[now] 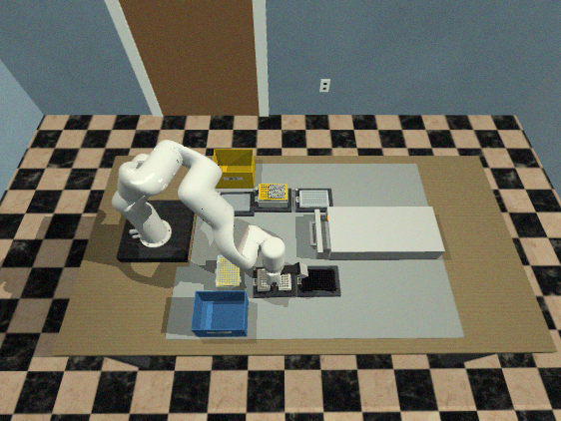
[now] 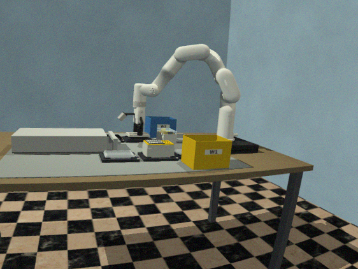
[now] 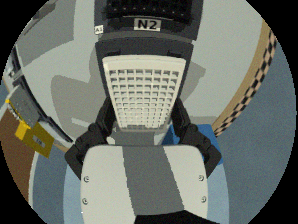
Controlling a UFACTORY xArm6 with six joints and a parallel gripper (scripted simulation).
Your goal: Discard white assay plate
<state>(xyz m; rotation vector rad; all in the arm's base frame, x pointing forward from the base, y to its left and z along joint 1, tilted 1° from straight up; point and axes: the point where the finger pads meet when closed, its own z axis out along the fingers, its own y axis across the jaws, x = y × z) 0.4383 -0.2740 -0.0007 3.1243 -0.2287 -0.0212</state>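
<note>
Right now the dark work nest N4 is 40 mm below my hand. Round my hand: white 96-well assay plate 10 mm below; blue bin 210 mm behind, 100 mm to the right, 10 mm below; black plate 170 mm ahead, 30 mm to the right, 30 mm below.
</note>
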